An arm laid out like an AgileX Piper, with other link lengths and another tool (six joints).
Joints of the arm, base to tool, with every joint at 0 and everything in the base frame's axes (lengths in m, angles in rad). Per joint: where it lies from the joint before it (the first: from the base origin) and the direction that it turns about. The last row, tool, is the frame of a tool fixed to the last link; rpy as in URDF.
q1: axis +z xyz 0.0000 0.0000 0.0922
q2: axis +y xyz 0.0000 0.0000 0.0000
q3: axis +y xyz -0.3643 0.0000 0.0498
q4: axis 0.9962 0 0.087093 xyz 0.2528 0.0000 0.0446
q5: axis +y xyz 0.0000 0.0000 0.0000
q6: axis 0.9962 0 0.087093 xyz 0.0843 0.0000 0.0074
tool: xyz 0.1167 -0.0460 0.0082 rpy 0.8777 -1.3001 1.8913
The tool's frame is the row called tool.
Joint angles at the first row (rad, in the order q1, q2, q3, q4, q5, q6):
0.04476 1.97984 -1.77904 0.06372 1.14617 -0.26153
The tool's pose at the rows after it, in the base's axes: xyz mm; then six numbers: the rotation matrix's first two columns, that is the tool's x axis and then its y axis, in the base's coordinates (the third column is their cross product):
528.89, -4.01, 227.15, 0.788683, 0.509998, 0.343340, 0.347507, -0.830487, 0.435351
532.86, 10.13, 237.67, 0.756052, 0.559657, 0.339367, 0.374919, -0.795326, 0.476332
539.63, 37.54, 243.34, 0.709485, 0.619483, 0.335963, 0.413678, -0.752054, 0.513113
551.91, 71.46, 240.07, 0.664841, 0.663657, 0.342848, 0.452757, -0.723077, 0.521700
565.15, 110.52, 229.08, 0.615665, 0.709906, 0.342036, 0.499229, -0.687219, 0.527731
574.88, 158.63, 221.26, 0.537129, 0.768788, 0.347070, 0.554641, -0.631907, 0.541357
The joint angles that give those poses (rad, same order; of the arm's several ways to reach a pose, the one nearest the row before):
0.05290 1.97983 -1.83701 0.07156 1.15185 -0.26024
0.09262 1.97983 -1.86584 0.03149 1.16117 -0.26522
0.15430 1.99305 -1.89833 -0.00530 1.16119 -0.26847
0.21254 2.03688 -1.95839 -0.00959 1.16481 -0.27306
0.27499 2.09998 -2.02993 -0.01293 1.17004 -0.28065
0.34785 2.16158 -2.11031 -0.01324 1.17401 -0.30836

